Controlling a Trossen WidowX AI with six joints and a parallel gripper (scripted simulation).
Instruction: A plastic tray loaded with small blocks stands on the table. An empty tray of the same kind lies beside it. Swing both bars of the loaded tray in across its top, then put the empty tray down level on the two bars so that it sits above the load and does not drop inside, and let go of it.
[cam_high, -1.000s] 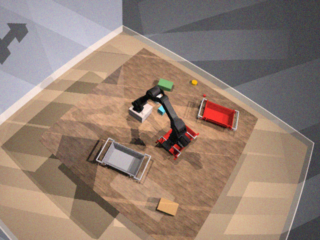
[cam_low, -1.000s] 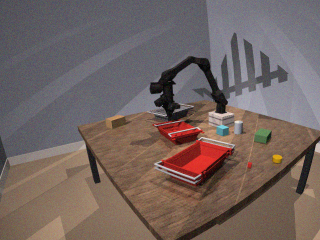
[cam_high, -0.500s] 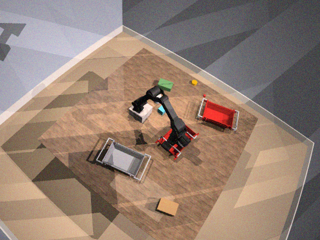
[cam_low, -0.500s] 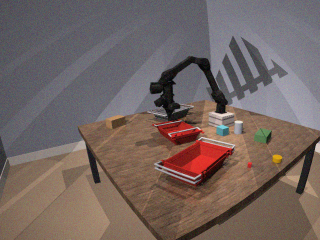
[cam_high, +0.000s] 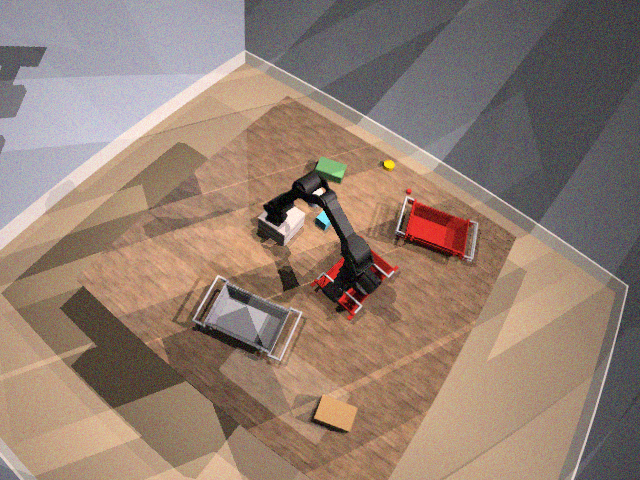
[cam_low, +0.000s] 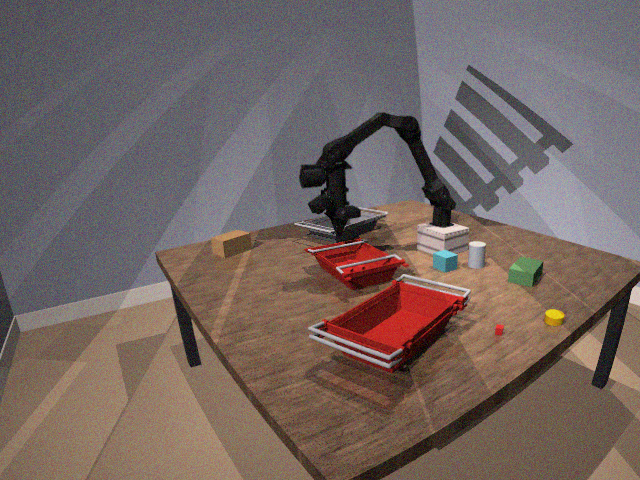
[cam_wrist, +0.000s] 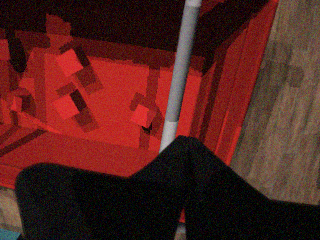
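My gripper tip is 26 cm to the left of the grey tray, 22 cm past it and 5 cm above it. The rest, counted from my gripper tip: teal cube: 25 cm to the left, 21 cm behind, 7 cm below; tan box: 37 cm to the right, 20 cm ahead, 6 cm below; grey cylinder: 31 cm to the left, 30 cm behind, 6 cm below.
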